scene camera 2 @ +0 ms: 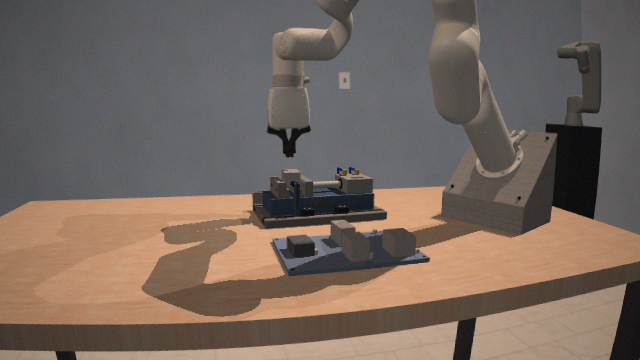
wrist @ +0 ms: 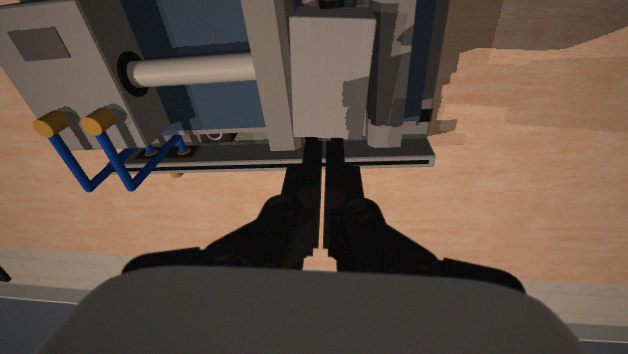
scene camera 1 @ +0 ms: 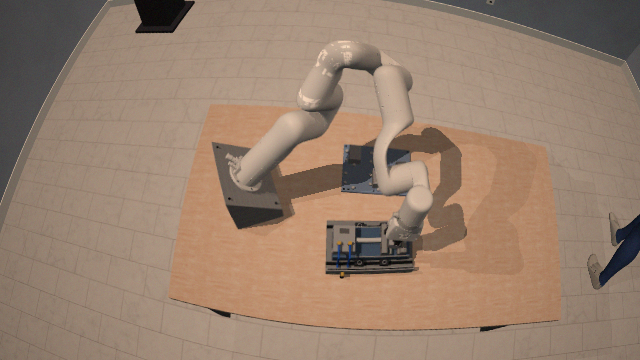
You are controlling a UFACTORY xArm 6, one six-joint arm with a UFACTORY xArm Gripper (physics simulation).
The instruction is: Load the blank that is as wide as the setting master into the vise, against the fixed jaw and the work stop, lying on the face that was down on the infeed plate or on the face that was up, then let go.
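Where they show: gripper, fingertip midpoint: [scene camera 2: 289,156] [wrist: 323,165] [scene camera 1: 396,241]; arm's base, link origin: [scene camera 2: 500,161] [scene camera 1: 244,175].
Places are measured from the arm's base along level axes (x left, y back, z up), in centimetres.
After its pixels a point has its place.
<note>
The grey blank [scene camera 2: 290,175] {y -51.6, x -5.6, z -3.9 cm} [wrist: 330,75] {y -51.4, x -8.1, z -3.2 cm} lies in the vise [scene camera 2: 325,201] {y -43.4, x -4.5, z -10.1 cm} [wrist: 210,110] {y -43.0, x -13.7, z -8.8 cm}, between the moving jaw [scene camera 2: 306,187] [wrist: 270,75] on the rod side and the fixed jaw [scene camera 2: 278,187] [wrist: 387,90]. Its top stands above the jaws. Its far end is by the work stop [scene camera 2: 296,197] {y -50.5, x -1.0, z -8.2 cm} [wrist: 331,3] {y -51.0, x -5.3, z -5.2 cm}; whether they touch cannot be told. Any thin gap at the fixed jaw is also unclear. My gripper [scene camera 2: 289,154] {y -51.7, x -11.2, z 0.0 cm} [wrist: 323,165] {y -51.7, x -11.2, z 0.0 cm} is shut and empty, above the vise and apart from the blank. The arm covers the blank in scene camera 1.
The blue infeed plate [scene camera 1: 357,175] {y -35.3, x 15.4, z -14.0 cm} [scene camera 2: 320,266] {y -48.0, x 28.7, z -14.0 cm} holds several blocks, among them a dark block [scene camera 2: 300,246] {y -51.0, x 23.7, z -12.0 cm} and a grey block [scene camera 2: 399,242] {y -33.7, x 25.7, z -11.2 cm}; which is the setting master is unclear. Blue handles with yellow knobs [scene camera 1: 339,243] {y -34.3, x -14.1, z -3.8 cm} [wrist: 98,121] {y -38.0, x -12.9, z -3.9 cm} rise beside the vise's rod housing [scene camera 2: 356,184] {y -35.5, x -7.0, z -6.5 cm} [wrist: 45,65] {y -34.8, x -10.4, z -5.2 cm}.
</note>
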